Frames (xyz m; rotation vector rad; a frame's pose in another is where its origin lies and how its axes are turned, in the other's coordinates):
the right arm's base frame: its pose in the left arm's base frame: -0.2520 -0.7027 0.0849 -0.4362 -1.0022 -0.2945
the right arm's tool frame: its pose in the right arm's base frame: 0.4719 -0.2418 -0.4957 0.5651 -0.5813 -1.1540
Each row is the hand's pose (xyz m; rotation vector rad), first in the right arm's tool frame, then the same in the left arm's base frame.
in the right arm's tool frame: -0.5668 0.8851 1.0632 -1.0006 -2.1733 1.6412
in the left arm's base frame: -0.5673 0.0631 0.5068 2.3375 1.3649 0.6304
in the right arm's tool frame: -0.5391 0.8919 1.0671 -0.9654 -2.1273 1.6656
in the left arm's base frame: -0.5810 0.0465 0.5259 2.3529 1.4188 0.6083
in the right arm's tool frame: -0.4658 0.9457 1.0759 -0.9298 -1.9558 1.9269
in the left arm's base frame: -0.6171 0.0224 0.6063 2.5474 1.4335 0.4058
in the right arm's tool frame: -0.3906 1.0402 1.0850 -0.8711 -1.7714 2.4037
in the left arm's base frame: -0.6555 0.0199 0.7211 2.7984 1.2304 -0.0443
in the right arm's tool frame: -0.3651 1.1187 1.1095 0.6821 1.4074 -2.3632
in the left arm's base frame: -0.6900 0.0512 0.7935 2.8698 0.8151 -0.4720
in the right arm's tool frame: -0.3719 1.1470 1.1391 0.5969 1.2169 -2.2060
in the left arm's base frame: -0.7162 0.0807 0.8065 2.8294 0.4959 -0.6546
